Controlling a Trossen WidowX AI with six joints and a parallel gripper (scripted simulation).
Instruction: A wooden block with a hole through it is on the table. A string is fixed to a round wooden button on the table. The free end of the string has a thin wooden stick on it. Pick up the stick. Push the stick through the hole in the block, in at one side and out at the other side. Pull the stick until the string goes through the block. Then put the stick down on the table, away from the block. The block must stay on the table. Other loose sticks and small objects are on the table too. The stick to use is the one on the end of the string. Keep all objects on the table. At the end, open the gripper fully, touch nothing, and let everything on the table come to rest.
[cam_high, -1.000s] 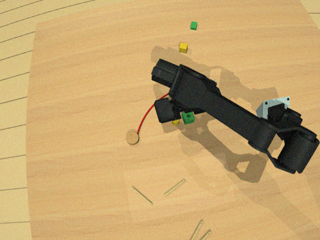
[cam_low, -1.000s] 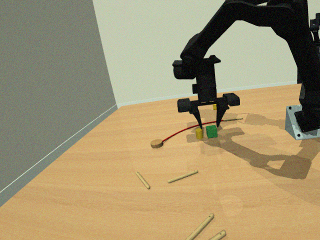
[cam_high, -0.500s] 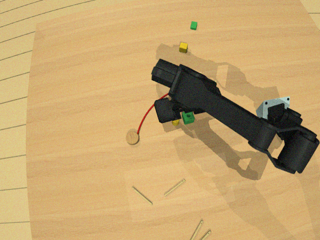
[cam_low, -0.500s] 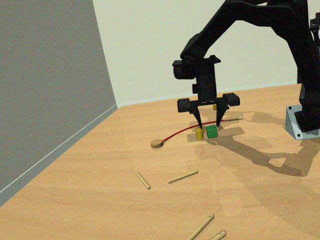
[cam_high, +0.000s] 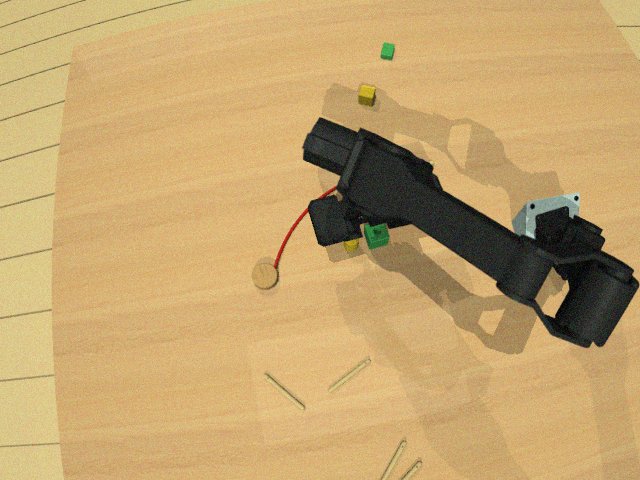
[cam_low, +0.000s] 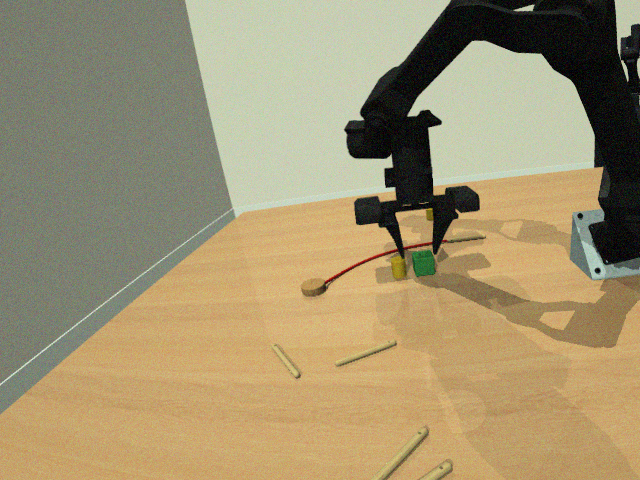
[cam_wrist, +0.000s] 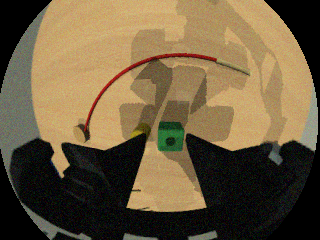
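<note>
The green block lies 10 mm below my gripper tip and 10 mm behind it. Round my gripper tip: round wooden button: 180 mm ahead, 20 mm to the left, 20 mm below; then yellow cylinder: 30 mm ahead, 20 mm below; then thin stick: 110 mm to the right, 90 mm behind, 20 mm below.
</note>
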